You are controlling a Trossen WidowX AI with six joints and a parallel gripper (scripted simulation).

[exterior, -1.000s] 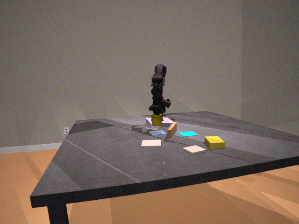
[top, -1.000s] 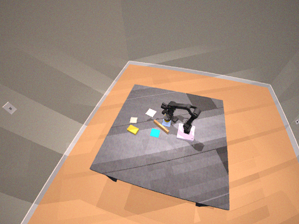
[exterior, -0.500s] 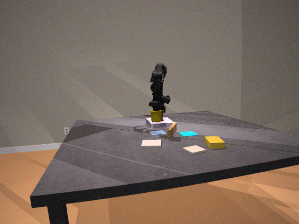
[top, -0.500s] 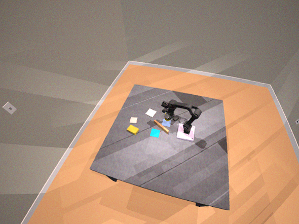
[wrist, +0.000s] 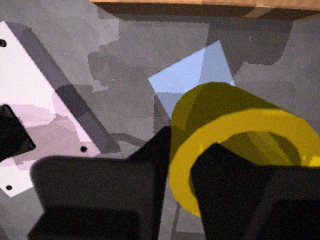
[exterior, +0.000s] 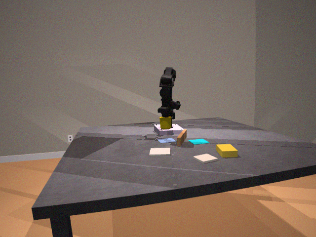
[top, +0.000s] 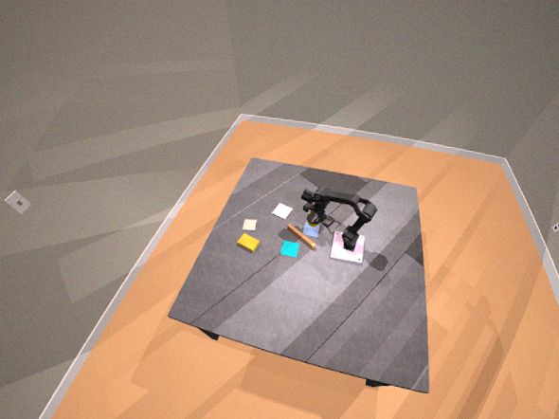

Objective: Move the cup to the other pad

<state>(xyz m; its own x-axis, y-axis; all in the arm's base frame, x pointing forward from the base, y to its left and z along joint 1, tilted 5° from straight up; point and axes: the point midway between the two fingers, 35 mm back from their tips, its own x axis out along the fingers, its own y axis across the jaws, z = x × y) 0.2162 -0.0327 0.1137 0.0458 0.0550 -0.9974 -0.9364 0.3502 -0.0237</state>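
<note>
Now: gripper tip 17 cm to the right of the cyan pad, 11 cm above it and 10 cm short of it. From my gripper tip the other things lie so: yellow cup (2 cm ahead, 1 cm to the right); then wooden bar (9 cm below, 8 cm to the left, 6 cm ahead); then pale blue pad (11 cm below, 3 cm ahead, 1 cm to the right).
</note>
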